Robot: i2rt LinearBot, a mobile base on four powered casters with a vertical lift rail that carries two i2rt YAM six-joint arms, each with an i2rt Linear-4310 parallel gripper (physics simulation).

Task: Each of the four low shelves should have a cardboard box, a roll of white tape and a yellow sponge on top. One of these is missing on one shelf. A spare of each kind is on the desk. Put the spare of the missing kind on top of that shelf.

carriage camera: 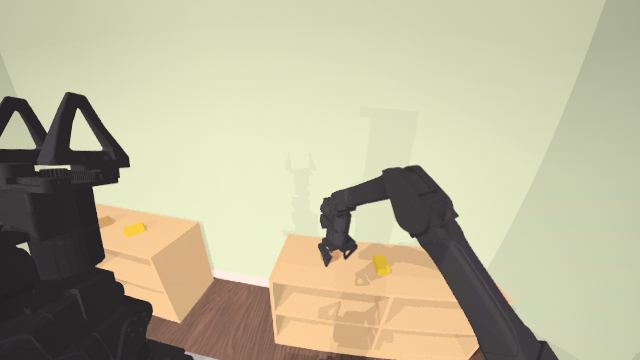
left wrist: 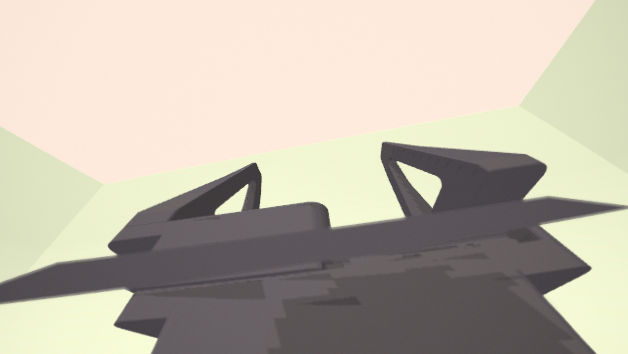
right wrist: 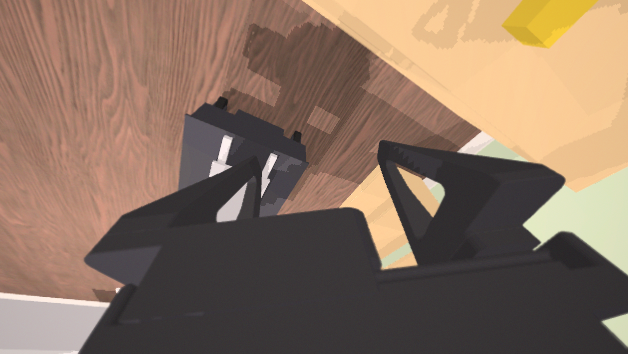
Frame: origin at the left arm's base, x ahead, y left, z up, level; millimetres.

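Seen in the pictures: left gripper, fingertip midpoint: (carriage camera: 44, 95) (left wrist: 318, 159); right gripper, fingertip midpoint: (carriage camera: 335, 262) (right wrist: 318, 156).
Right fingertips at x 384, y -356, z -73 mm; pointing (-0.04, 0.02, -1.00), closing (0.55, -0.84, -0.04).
Observation:
A point is followed by its place in that frame.
In the carriage camera a low shelf (carriage camera: 305, 272) @(y -222, x 552, z -340 mm) stands right of centre with a yellow sponge (carriage camera: 381, 265) @(y -622, x 610, z -295 mm) on top. A brownish patch shows behind my right gripper's fingers; I cannot tell whether it is a cardboard box. Another low shelf (carriage camera: 181, 280) @(y 642, x 593, z -652 mm) at the left bears a yellow sponge (carriage camera: 134, 229) @(y 931, x 625, z -301 mm) and a small brown thing (carriage camera: 106, 220) @(y 1224, x 655, z -297 mm), partly behind my left arm. My right gripper (carriage camera: 337, 261) @(y -356, x 384, z -73 mm) (right wrist: 318, 156) @(y -356, x 384, z -73 mm) is open, pointing down, empty. The right wrist view shows a yellow sponge (right wrist: 550, 20) @(y -625, x 605, z -295 mm) on a shelf top (right wrist: 500, 95) @(y -717, x 522, z -340 mm). My left gripper (carriage camera: 45, 96) @(y 6, x 54, z 432 mm) (left wrist: 318, 159) @(y 6, x 54, z 432 mm) is open, pointing up, empty. White tape does not show.
Brown wooden floor (carriage camera: 230, 310) @(y 350, x 630, z -949 mm) (right wrist: 100, 100) @(y 429, x -312, z -950 mm) lies between the shelves and shows in the right wrist view. A dark block with white strips (right wrist: 240, 132) stands on it there. A pale green wall (carriage camera: 240, 125) @(y 245, x 883, z 358 mm) rises behind the shelves. My right arm (carriage camera: 465, 270) @(y -524, x 101, z 223 mm) reaches across the right shelf in view.

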